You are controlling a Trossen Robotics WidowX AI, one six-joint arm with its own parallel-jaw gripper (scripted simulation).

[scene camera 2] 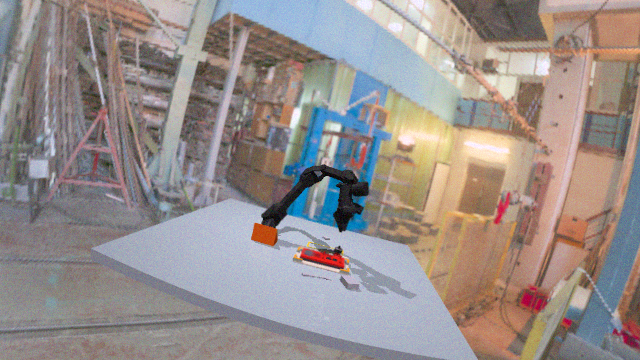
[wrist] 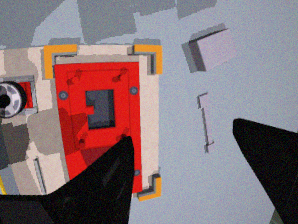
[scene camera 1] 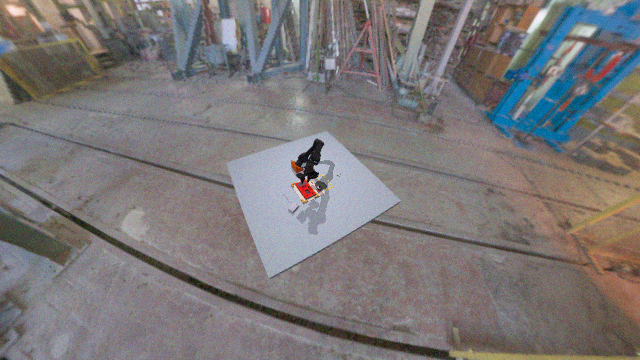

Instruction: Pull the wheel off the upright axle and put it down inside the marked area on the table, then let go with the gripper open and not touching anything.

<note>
My gripper (wrist: 183, 134) is open, holding nothing. Also in view: a small grey block (wrist: 209, 51).
</note>
